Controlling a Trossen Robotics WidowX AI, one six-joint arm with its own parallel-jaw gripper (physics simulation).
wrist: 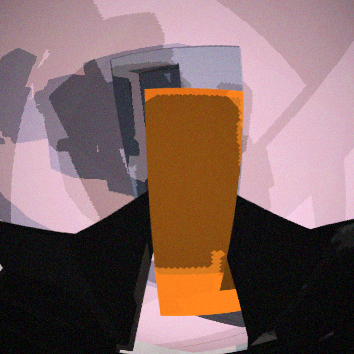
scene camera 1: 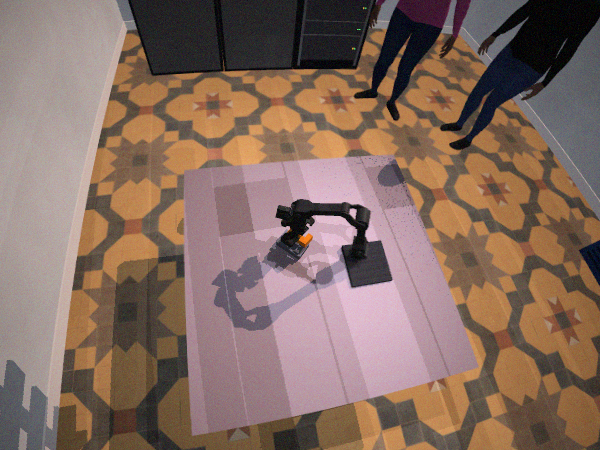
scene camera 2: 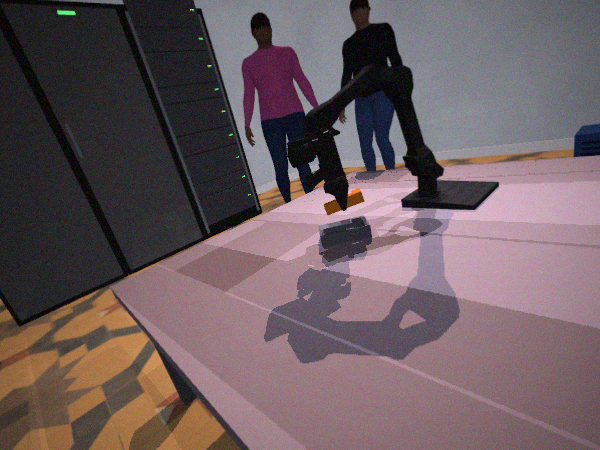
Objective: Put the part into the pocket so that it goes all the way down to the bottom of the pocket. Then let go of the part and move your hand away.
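Places are measured from the arm's base along level axes (x right, y back, z down), in metres.
Pixels of known places: gripper, fingertip midpoint: (wrist: 186,195) (scene camera 1: 296,239) (scene camera 2: 344,209); arm's base at its link origin: (scene camera 1: 357,254) (scene camera 2: 427,193).
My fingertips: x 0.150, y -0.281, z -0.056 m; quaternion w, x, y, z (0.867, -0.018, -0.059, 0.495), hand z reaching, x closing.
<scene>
For each thing: its top centre in the pictures, then the offset to it from my fingertips. Level surfaces: height alone.
- orange rectangular part at its top centre: (wrist: 228,270) (scene camera 2: 341,192) (scene camera 1: 300,233) dy +0.015, dx +0.006, dz -0.045 m
- grey block with the pocket, top centre: (wrist: 181,145) (scene camera 2: 342,225) (scene camera 1: 293,242) dy -0.011, dx +0.009, dz +0.044 m
- pink table at its surface level: dz +0.080 m
An orange rectangular part (scene camera 1: 305,240) (scene camera 2: 354,198) (wrist: 195,180) is held by my gripper (scene camera 1: 296,239) (scene camera 2: 344,206) (wrist: 186,195), whose fingers are shut on its two long sides. The grey block with the pocket (scene camera 1: 300,254) (scene camera 2: 346,235) (wrist: 212,65) stands on the table below. In the scene camera 2 view a gap shows between the part and the block's top. In the wrist view the part covers much of the block; a dark corner of the pocket (wrist: 159,79) shows left of the part's far end. The rest of the pocket is hidden.
The pink table (scene camera 1: 400,325) (scene camera 2: 450,380) carries the arm's black base plate (scene camera 1: 370,272) (scene camera 2: 467,195), to the right of the block in both scene views. Shadows of the arm fall across the table. Two people and dark cabinets (scene camera 1: 257,35) (scene camera 2: 75,125) stand beyond the table.
</scene>
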